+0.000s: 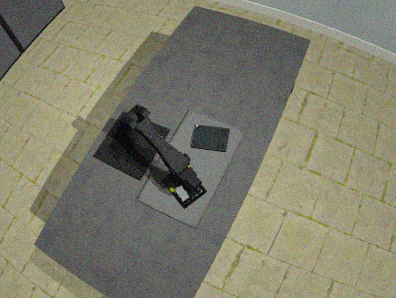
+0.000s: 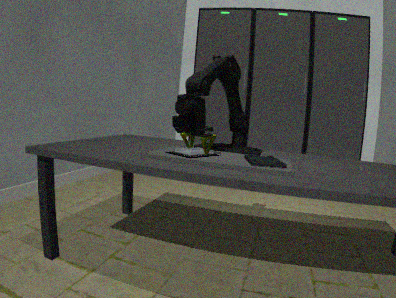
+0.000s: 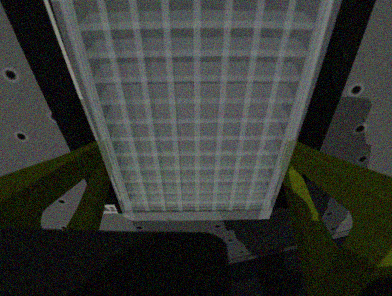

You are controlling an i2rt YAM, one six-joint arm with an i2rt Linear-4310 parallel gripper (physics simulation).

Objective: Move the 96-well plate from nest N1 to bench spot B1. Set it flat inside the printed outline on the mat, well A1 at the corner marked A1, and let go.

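Frame: origin at the arm's base, x back, y right, z up, level; centimetres.
Seen in the pictures: gripper, fingertip midpoint: (image 2: 198, 152) (image 3: 196, 148); arm's base at its link origin: (image 1: 130, 137) (image 2: 237, 147).
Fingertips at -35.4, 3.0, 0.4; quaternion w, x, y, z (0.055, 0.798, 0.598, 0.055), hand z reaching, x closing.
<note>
Pixels of each thing's top centre, then the offset from my fingertips to it, as dx, dy, dz. "spot": a spot on its surface instead. Level surfaces: height alone.
- clear 96-well plate at its top centre: (image 3: 197, 140) (image 2: 195, 149) (image 1: 182, 183) -1.8, +0.5, +1.4
- black B1 patch at a spot on its surface: (image 3: 37, 63) spot: -6.1, -4.6, -0.1
- grey mat at its surface level: dz -0.3
- small A1 label at a spot on its surface: (image 3: 111, 209) spot: +3.7, -6.7, -0.1
- dark nest N1 at its top centre: (image 2: 264, 157) (image 1: 210, 136) +2.4, -25.4, +1.5
- long dark table at its surface level: dz -1.6
The clear 96-well plate (image 1: 181, 193) (image 2: 191, 151) (image 3: 196, 111) is between my green fingers, and my gripper (image 1: 181, 191) (image 2: 198, 148) (image 3: 196, 148) is shut on it across its narrow width. The plate lies level and very low over the black B1 patch (image 1: 198, 194) (image 3: 37, 63) with its white outline (image 3: 60, 43) on the grey mat (image 1: 211, 167) (image 2: 230, 158). I cannot tell whether it touches the patch. A small A1 label (image 3: 111, 209) shows just beside the plate's near left corner. The dark nest N1 (image 1: 210, 138) (image 2: 265, 161) stands empty at the mat's other end.
The arm's black base plate (image 1: 110, 155) lies beside the mat on the long dark table (image 1: 223, 64) (image 2: 95, 147). Tall dark cabinets (image 2: 281, 80) stand behind the table. The mat has rows of small holes (image 3: 10, 74).
</note>
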